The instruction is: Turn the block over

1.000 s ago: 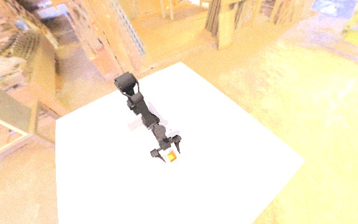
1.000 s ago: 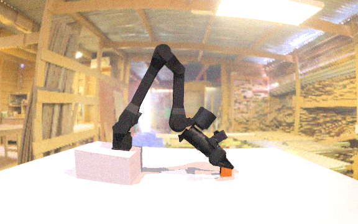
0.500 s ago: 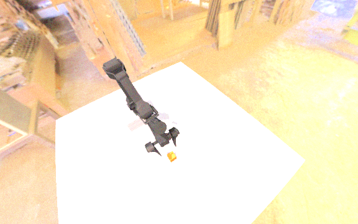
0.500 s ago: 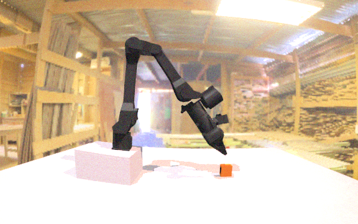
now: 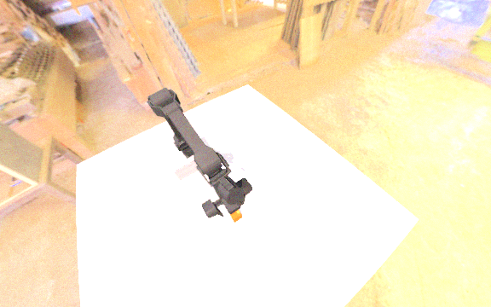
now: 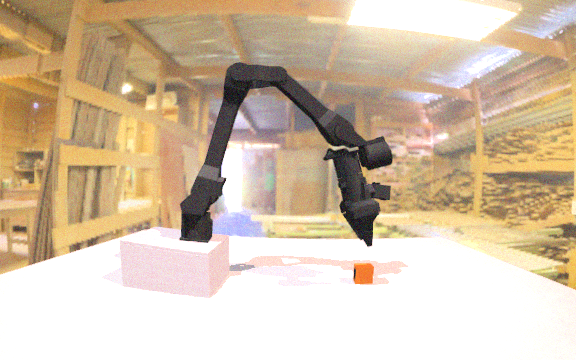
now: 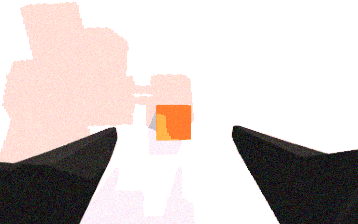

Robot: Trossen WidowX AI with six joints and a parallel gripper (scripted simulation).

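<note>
Right now my gripper tip is 70 mm above the orange block and 10 mm past it.
</note>
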